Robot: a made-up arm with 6 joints.
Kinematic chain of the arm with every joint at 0, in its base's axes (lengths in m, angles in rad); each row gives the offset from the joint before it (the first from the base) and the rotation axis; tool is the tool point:
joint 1: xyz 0 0 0.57 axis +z
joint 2: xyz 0.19 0 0 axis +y
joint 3: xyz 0 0 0.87 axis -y
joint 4: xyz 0 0 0.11 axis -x
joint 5: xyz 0.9 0 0 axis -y
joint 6: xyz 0.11 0 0 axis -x
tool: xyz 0 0 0
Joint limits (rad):
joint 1: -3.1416..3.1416
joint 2: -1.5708..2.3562
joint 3: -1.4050..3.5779
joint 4: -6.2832..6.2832
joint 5: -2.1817..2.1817
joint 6: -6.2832..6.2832
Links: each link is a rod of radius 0.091 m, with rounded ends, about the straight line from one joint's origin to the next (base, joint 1, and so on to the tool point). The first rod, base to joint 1, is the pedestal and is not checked.
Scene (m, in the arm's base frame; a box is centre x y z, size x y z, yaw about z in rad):
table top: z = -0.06
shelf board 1: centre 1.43 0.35 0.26 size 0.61 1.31 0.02 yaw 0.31
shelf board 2: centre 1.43 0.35 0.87 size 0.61 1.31 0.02 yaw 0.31
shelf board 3: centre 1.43 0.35 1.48 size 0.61 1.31 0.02 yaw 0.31
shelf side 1: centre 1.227 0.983 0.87 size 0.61 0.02 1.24 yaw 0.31
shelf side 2: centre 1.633 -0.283 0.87 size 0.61 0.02 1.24 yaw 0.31
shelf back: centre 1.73 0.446 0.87 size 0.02 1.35 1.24 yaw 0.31
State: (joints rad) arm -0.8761 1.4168 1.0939 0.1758 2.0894 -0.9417
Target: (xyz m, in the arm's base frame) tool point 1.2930 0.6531 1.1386
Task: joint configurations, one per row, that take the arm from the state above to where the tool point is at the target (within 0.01 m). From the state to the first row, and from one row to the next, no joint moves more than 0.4 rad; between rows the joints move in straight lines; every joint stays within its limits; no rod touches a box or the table.
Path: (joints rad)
1: -0.8196 1.0501 0.7189 0.2235 1.8001 -0.8889
2: -0.7631 0.6834 0.3439 0.2712 1.5109 -0.8361
3: -0.7066 0.3168 -0.0311 0.3189 1.2216 -0.7833
4: -0.6501 -0.0499 -0.4061 0.3666 0.9323 -0.7305
5: -0.5936 -0.4166 -0.7811 0.4143 0.6430 -0.6777
6: -0.5371 -0.7833 -1.1561 0.4621 0.3538 -0.6249
7: -0.3397 -0.5257 -0.9153 0.4292 0.7194 -0.6883
8: -0.1424 -0.2681 -0.6744 0.3963 1.0849 -0.7516
9: 0.0549 -0.0105 -0.4336 0.3634 1.4505 -0.8150
10: 0.2522 0.2471 -0.1927 0.3305 1.8161 -0.8783
11: 0.4495 0.5047 0.0481 0.2976 2.1817 -0.9417

